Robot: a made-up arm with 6 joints.
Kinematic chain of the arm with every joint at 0, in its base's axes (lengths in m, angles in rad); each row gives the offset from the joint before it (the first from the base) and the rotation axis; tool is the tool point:
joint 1: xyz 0 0 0.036 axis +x
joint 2: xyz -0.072 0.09 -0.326 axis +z
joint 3: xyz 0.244 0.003 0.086 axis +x
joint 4: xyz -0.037 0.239 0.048 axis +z
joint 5: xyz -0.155 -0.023 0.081 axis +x
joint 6: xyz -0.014 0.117 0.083 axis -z
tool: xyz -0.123 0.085 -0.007
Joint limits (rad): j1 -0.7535..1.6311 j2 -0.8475..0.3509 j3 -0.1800..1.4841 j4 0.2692..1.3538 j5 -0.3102..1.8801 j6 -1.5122..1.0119
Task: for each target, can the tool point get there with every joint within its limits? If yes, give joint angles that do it. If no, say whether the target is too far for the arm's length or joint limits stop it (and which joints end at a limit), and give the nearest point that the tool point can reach.
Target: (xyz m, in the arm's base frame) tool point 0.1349 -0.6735 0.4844
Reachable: no: joint limits stop it (at a limit: joint 1, joint 3, joint 4, joint 5, joint 6) | nearest point 0.0397 -0.3977 0.1810 | short by 0.421 m
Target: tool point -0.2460 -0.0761 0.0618
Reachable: yes | joints -0.4064 -0.6563 0.9998 0.7573 0.9066 -0.0352
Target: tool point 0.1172 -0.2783 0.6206
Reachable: no: joint limits stop it (at a limit: joint 1, joint 4, joint 6) | nearest point 0.0555 -0.1102 0.4639 | short by 0.238 m
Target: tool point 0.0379 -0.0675 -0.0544
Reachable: yes | joints 0.1258 -0.3841 0.3281 1.1634 1.1580 -1.2141
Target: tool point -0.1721 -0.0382 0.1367
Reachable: yes | joints 0.5873 -0.5099 0.6108 0.3645 1.2388 0.0053
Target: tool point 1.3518 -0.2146 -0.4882
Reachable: no: too far | nearest point 0.3653 -0.0888 -0.1810 | short by 1.041 m
